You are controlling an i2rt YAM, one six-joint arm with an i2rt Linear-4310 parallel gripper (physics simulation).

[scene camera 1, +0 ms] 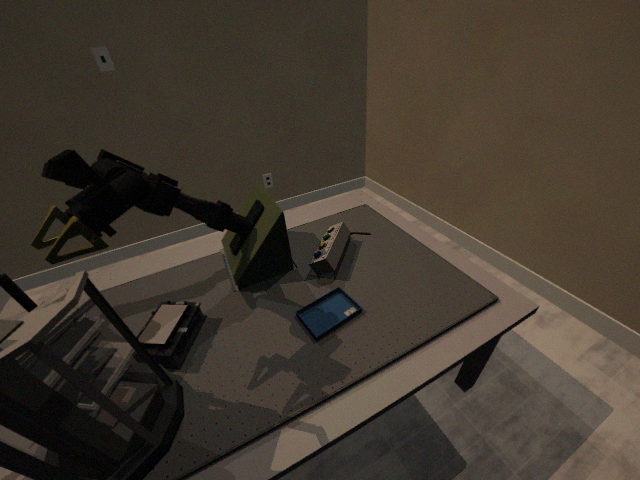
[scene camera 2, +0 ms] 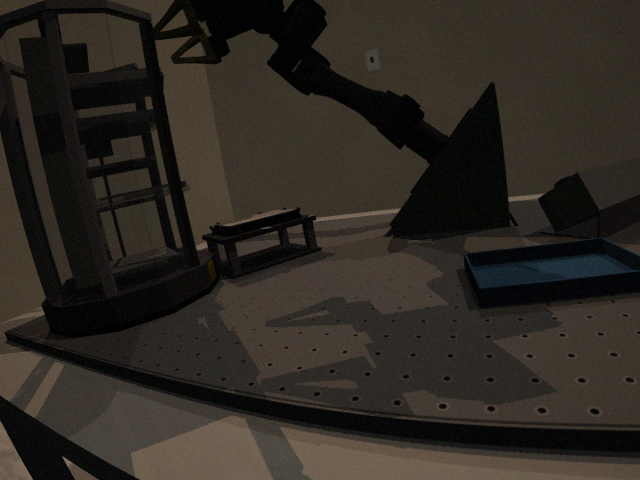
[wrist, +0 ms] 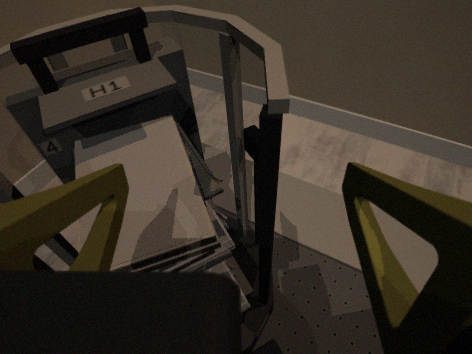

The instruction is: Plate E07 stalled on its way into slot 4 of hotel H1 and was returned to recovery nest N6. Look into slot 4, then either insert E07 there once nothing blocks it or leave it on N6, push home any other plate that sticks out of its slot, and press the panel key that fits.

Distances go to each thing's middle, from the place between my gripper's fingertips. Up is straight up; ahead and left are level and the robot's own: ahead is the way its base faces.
Scene:
I see the dark slotted rack [scene camera 2: 97, 185] 120 mm ahead of my hand, 40 mm to the right of it and 180 mm below it. From my hand the other things lie so: blue tray [scene camera 2: 593, 267] (70 mm ahead, 490 mm to the left, 370 mm below).

